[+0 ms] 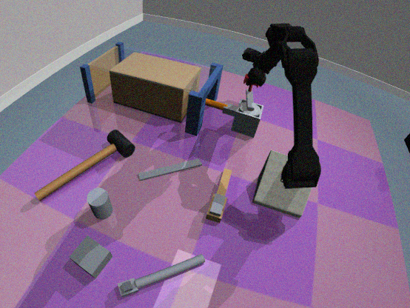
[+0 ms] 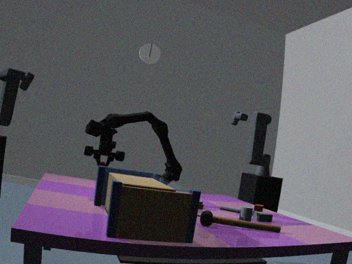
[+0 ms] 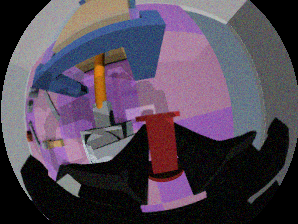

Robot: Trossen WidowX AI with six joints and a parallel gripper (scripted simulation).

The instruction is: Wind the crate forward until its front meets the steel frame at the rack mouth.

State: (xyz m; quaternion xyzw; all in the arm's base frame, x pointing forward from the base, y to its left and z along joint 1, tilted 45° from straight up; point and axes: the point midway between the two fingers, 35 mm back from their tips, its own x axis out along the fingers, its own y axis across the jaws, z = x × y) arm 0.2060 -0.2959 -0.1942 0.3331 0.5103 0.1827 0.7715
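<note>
Now: gripper tip 4 cm to the right of the grey crank handle, 3 cm above it and 2 cm past it. Round my gripper tip: grey winch: 10 cm below, 9 cm to the left, 5 cm behind; then blue frame: 12 cm ahead, 10 cm to the left, 2 cm below; then red knob: 2 cm behind.
</note>
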